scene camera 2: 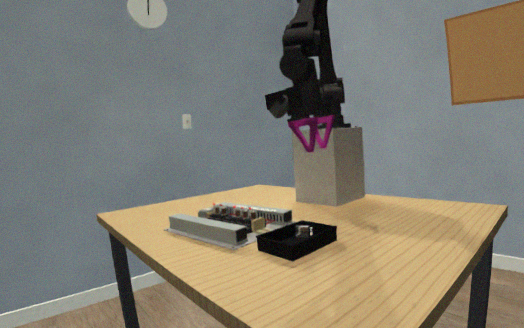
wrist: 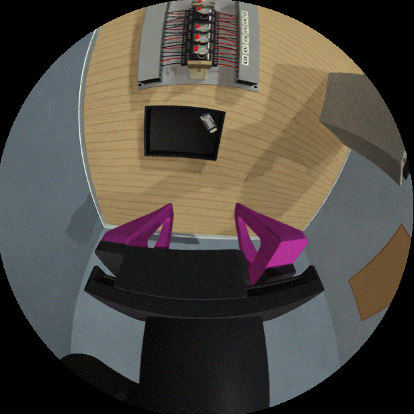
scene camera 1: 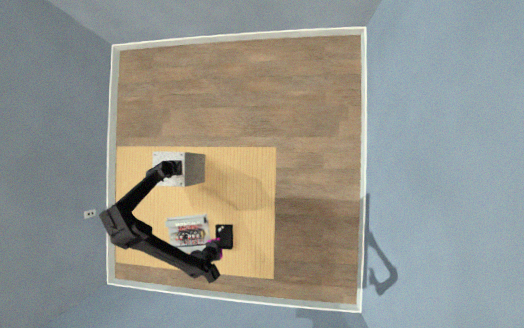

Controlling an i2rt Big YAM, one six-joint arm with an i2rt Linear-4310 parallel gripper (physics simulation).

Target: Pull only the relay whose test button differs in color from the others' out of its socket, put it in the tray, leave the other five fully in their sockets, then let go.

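Pixels of known places: gripper, fingertip midpoint: (scene camera 2: 317,150) (scene camera 1: 220,243); arm's base, link origin: (scene camera 2: 332,128) (scene camera 1: 172,167).
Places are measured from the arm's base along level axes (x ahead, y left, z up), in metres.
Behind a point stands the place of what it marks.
The black tray (scene camera 1: 229,244) @(x 0.549, y 0.247, z -0.280 m) (scene camera 2: 277,248) @(x 0.567, y 0.227, z -0.264 m) (wrist: 146,132) stands beside the relay panel. A small relay with a clear, silvery case (scene camera 1: 220,229) @(x 0.434, y 0.193, z -0.253 m) (scene camera 2: 304,230) @(x 0.440, y 0.198, z -0.262 m) (wrist: 209,123) lies tilted in its corner; a trace of blue shows at one end in the wrist view. The relays with red test buttons (scene camera 2: 245,213) @(x 0.484, y 0.022, z -0.231 m) (wrist: 202,52) stand in the black socket row; a gap shows between two of them. Whether each is fully seated is too small to tell. My gripper (scene camera 2: 317,148) @(x 0.449, y 0.257, z -0.061 m) (wrist: 203,208) is open and empty, high above the table, apart from the tray and relays.
Grey wiring ducts (scene camera 2: 205,227) @(x 0.597, y -0.012, z -0.250 m) (wrist: 151,50) flank the sockets, with red and black wires between. The panel's mounting plate (wrist: 175,80) ends near the tray. A tall grey block (scene camera 1: 195,169) @(x 0.013, y 0.076, z -0.137 m) (scene camera 2: 316,172) @(x 0.107, y -0.012, z -0.161 m) (wrist: 357,110) stands on the wooden table (scene camera 1: 250,175) @(x 0.063, y 0.406, z -0.284 m) (scene camera 2: 400,250) @(x 0.395, y 0.429, z -0.284 m) under the arm's base.
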